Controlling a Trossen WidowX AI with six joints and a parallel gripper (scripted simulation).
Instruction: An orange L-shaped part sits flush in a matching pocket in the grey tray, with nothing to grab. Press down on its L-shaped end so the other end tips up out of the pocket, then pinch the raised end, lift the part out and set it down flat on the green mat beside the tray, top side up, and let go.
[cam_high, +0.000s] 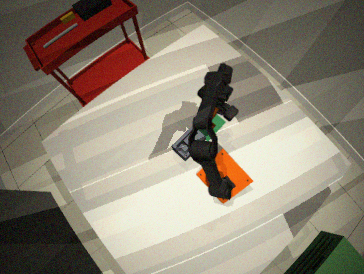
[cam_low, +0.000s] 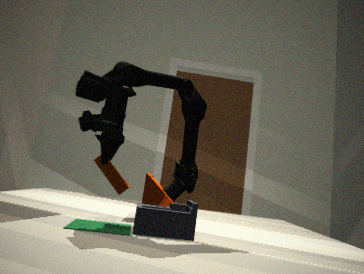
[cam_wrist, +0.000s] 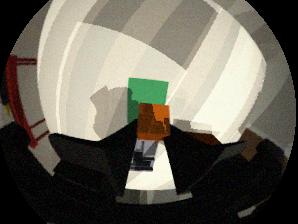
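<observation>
Right now my gripper tip is 2 cm to the right of the green mat and 17 cm above it. Also, from my gripper tip: orange L-shaped part (2 cm behind, 3 cm to the left, 3 cm below).
</observation>
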